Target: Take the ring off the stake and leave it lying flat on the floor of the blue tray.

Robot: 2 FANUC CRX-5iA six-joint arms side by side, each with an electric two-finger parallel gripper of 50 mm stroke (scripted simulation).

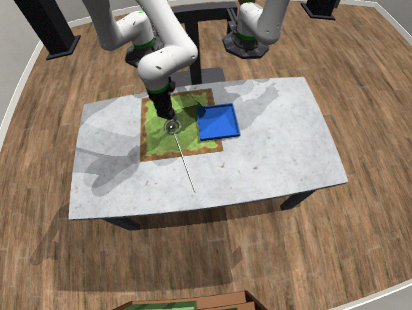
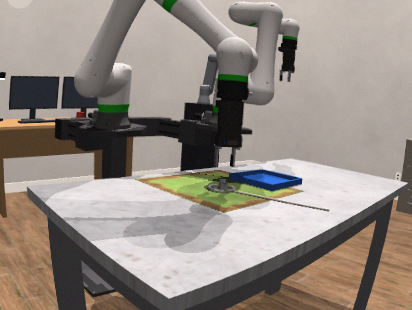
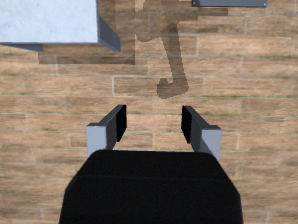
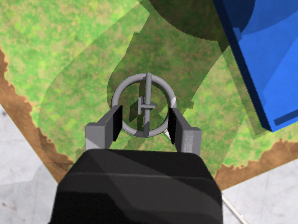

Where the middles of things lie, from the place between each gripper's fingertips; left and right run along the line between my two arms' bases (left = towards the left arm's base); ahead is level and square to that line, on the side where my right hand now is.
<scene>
The blue tray (image 1: 214, 120) is 22 cm to the left of my right hand (image 2: 224, 166), 8 cm below it and 1 cm behind it.
The blue tray is 49 cm ahead of my left hand, 70 cm to the right of it and 42 cm below it.
</scene>
